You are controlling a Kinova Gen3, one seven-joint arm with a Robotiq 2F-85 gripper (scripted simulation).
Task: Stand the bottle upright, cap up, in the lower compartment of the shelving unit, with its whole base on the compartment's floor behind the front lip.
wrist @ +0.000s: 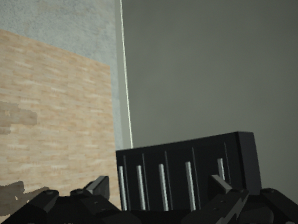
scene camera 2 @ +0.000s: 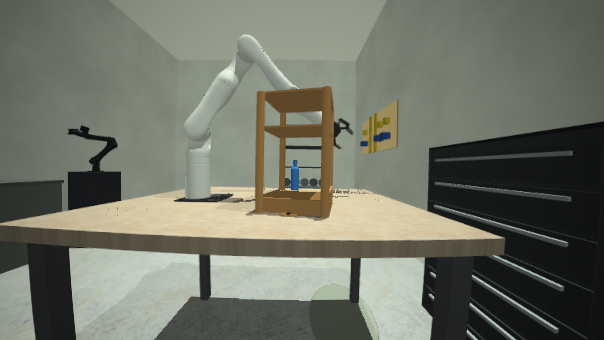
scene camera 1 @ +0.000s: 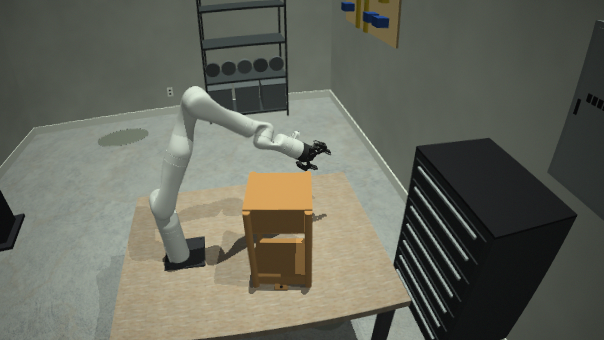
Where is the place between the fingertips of my gripper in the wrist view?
At 158,187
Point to a wooden shelving unit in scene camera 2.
290,203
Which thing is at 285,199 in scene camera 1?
A wooden shelving unit.
